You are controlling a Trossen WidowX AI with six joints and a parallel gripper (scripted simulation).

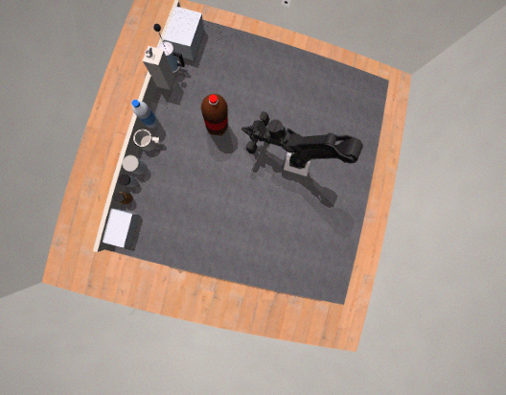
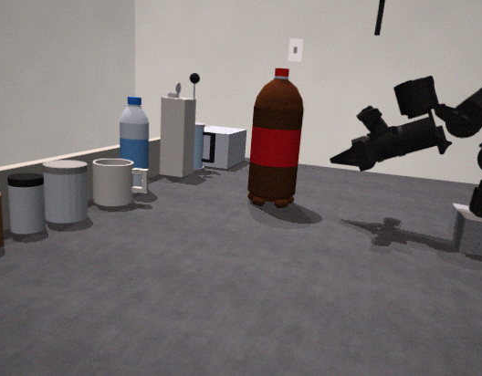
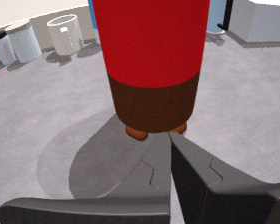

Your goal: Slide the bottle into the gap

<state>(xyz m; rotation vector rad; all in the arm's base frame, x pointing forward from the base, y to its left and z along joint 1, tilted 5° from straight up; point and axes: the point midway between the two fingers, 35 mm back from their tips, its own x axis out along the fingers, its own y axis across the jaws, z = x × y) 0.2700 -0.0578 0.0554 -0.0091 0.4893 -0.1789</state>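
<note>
Right now my hand is 16 cm short of the brown cola bottle, 2 cm to the left of it and 2 cm below it. From my hand the other things lie so: white microwave-like box 44 cm ahead, 44 cm to the right, 8 cm below; then blue-capped water bottle 48 cm ahead, 4 cm to the left, 3 cm below; then blue pitcher 45 cm ahead, 28 cm to the right, 1 cm above.
</note>
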